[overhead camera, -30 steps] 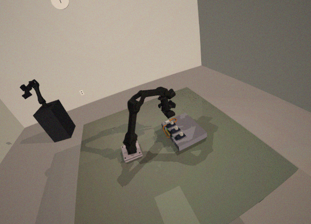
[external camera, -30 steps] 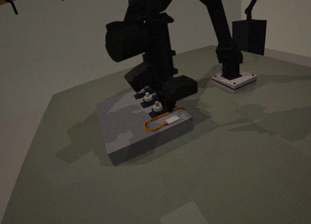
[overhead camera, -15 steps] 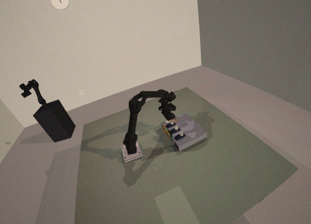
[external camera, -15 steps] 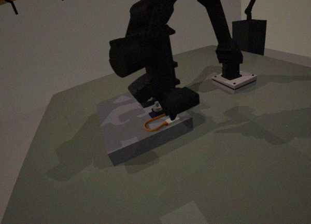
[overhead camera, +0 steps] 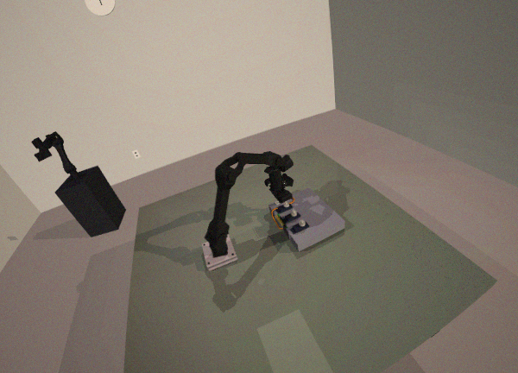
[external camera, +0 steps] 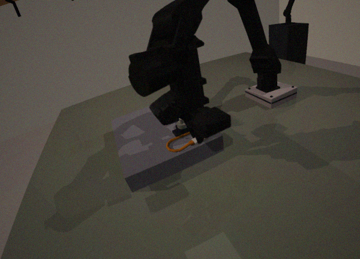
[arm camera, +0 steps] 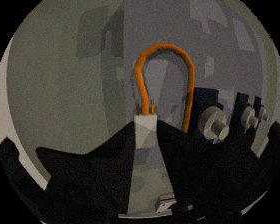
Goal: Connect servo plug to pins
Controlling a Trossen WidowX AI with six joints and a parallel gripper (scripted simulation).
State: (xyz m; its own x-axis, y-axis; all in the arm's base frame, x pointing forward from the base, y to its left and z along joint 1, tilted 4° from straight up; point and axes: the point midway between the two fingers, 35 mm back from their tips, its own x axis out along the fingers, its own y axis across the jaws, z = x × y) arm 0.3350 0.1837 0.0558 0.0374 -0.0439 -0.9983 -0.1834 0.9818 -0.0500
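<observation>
The green band is 40 mm behind my gripper tip, 110 mm to the right of it and 20 mm above it. The rest, counted from my gripper tip: grey holder block: 120 mm ahead, 110 mm to the right, 30 mm below; dark pin row: 30 mm behind, 140 mm to the right, 10 mm above.
</observation>
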